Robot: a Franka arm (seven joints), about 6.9 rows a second.
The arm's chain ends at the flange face. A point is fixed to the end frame.
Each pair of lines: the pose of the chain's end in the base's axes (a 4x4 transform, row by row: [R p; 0 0 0 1], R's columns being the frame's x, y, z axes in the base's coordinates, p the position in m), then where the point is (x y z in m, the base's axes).
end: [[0.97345 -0.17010 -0.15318 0.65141], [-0.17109 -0.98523 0.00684 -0.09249], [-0.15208 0.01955 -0.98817 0.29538], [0 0 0 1]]
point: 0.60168 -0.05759 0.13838
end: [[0.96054 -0.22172 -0.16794 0.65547], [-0.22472 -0.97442 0.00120 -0.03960], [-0.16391 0.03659 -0.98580 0.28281], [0 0 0 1]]
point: 0.60523 -0.00429 0.12606
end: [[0.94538 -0.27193 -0.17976 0.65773], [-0.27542 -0.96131 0.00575 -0.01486], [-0.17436 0.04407 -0.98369 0.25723], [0 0 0 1]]
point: 0.60748 0.02236 0.10093
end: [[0.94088 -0.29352 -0.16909 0.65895], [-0.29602 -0.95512 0.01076 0.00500], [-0.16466 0.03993 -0.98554 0.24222], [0 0 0 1]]
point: 0.61120 0.04348 0.08544
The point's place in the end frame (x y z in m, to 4 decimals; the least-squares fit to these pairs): -0.0305 -0.0290 0.1630
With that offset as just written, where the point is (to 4 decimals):
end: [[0.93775 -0.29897 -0.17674 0.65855], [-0.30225 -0.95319 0.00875 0.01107], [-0.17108 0.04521 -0.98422 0.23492], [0 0 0 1]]
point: 0.6098 0.0494 0.0784
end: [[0.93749 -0.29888 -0.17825 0.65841], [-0.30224 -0.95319 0.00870 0.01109], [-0.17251 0.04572 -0.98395 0.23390], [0 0 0 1]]
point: 0.6094 0.0494 0.0775
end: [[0.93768 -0.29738 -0.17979 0.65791], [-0.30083 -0.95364 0.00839 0.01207], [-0.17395 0.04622 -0.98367 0.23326], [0 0 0 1]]
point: 0.6086 0.0503 0.0769
